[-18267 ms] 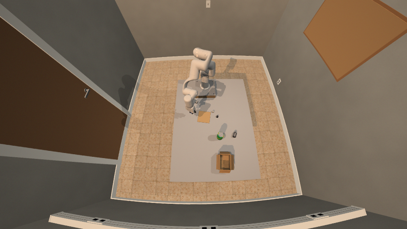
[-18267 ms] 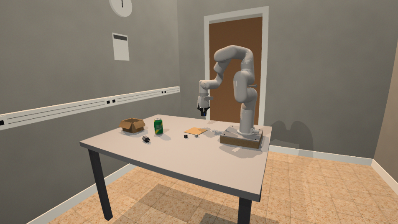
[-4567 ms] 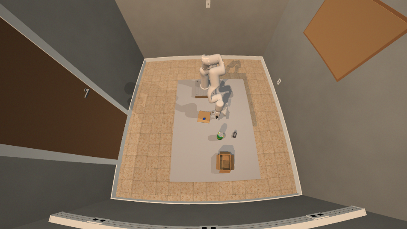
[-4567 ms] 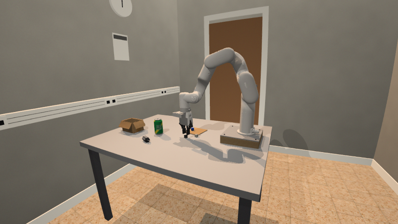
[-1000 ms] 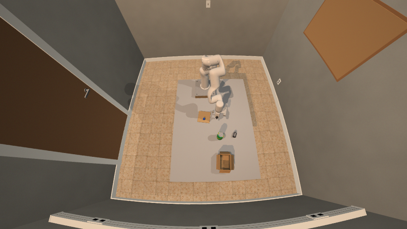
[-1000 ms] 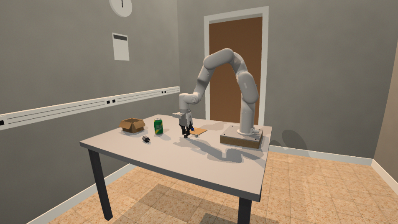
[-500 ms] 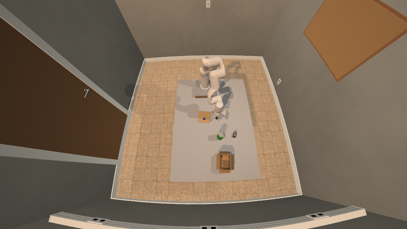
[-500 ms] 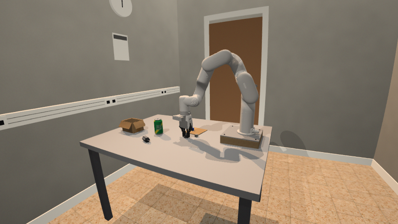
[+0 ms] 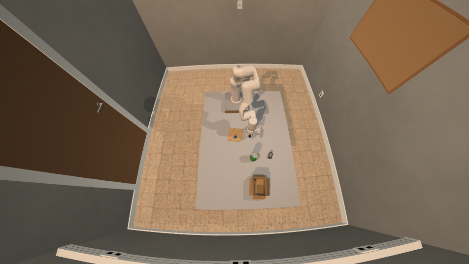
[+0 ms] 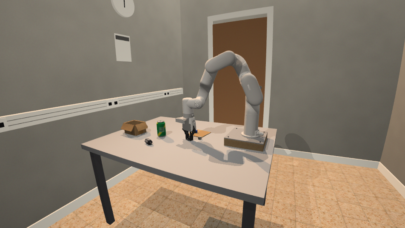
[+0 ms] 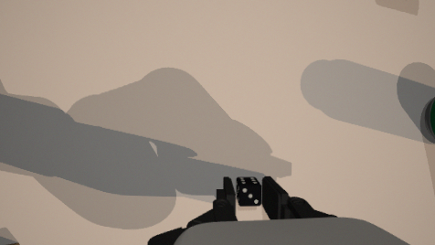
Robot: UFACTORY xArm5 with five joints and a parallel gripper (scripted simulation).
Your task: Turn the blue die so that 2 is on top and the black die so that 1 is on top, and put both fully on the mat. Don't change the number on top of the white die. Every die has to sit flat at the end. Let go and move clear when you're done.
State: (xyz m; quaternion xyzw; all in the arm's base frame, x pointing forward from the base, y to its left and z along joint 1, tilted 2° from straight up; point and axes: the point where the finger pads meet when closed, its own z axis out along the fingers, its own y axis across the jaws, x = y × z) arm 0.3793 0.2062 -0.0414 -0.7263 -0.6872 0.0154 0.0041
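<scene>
Now: the black die 10 mm below my hand. From my hand the other things lie so: white die 50 mm behind, 50 mm to the right, 10 mm below; mat 30 mm ahead, 150 mm to the right, 20 mm below; blue die 60 mm ahead, 140 mm to the right, 10 mm below.
</scene>
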